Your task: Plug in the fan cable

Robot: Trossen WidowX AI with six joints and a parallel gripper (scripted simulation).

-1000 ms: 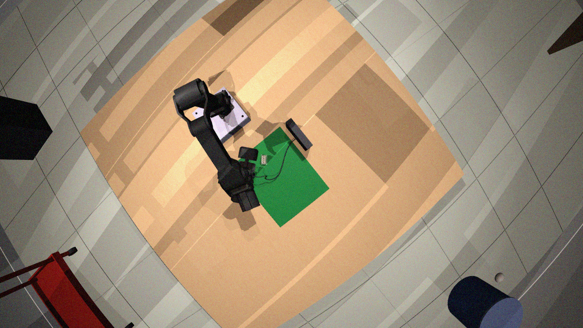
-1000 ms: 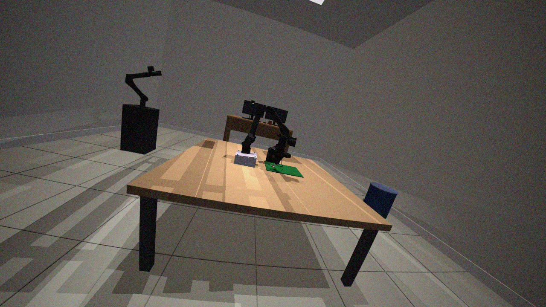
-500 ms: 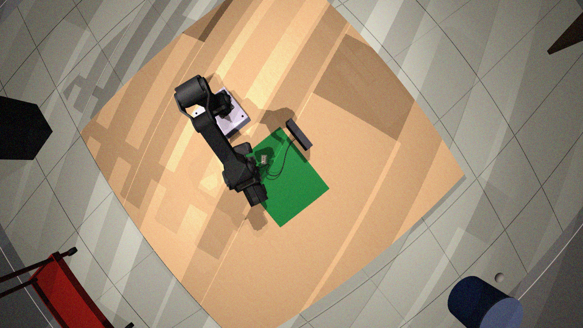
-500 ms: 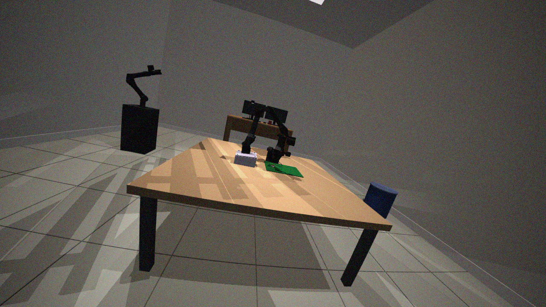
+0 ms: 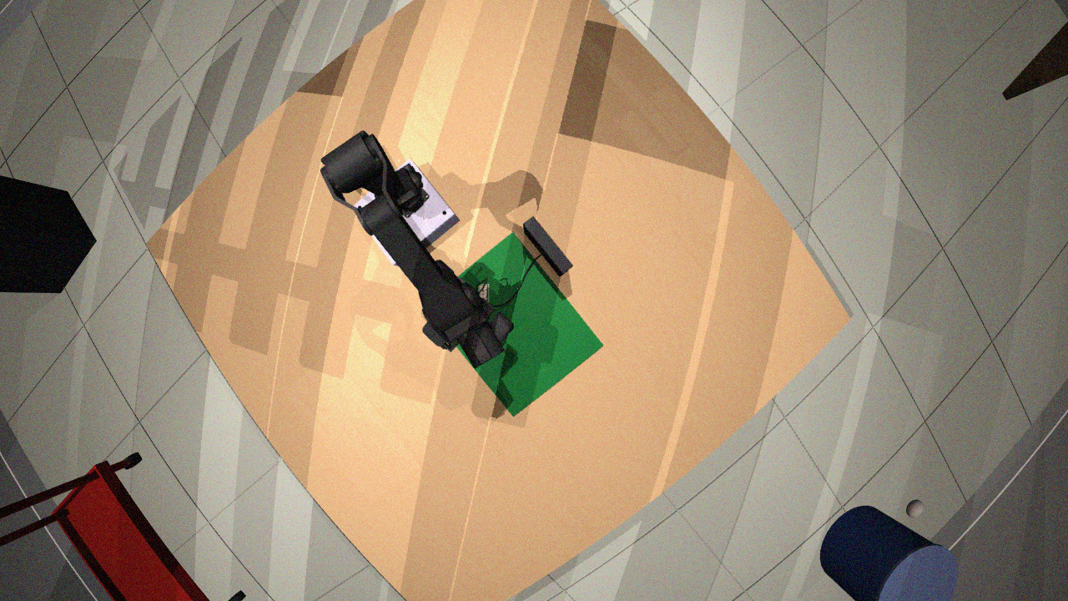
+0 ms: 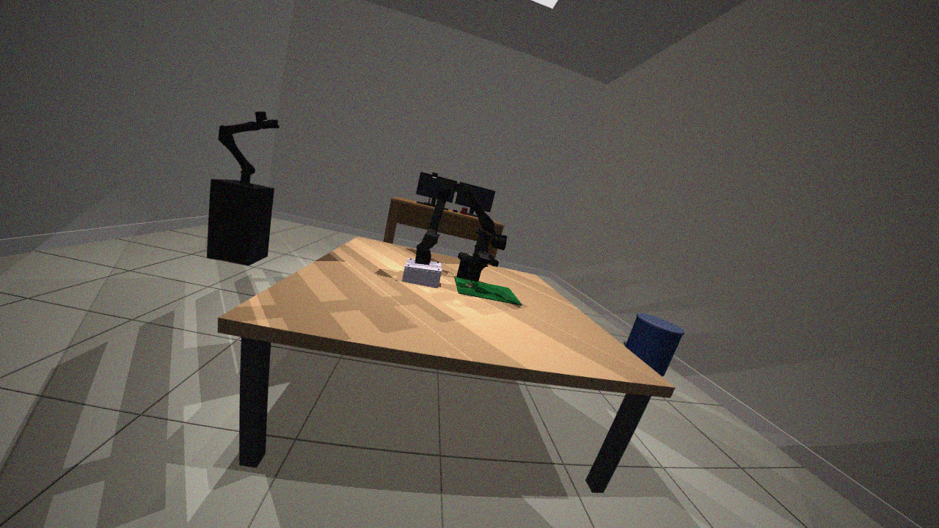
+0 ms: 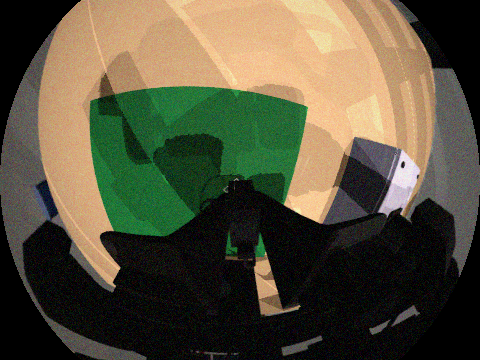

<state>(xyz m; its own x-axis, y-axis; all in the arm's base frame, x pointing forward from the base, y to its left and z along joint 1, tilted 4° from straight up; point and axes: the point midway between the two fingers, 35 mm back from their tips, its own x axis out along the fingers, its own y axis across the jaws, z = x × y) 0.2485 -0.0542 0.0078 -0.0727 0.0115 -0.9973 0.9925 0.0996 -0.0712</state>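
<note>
Now: gripper tip 30 mm to the right of the pale fan header and 60 mm above it. Round my gripper tip: dark plug (10 mm to the left, 10 mm above); then green board (90 mm ahead, 30 mm to the left, 80 mm below); then dark fan (20 mm ahead, 180 mm to the left, 10 mm below).
</note>
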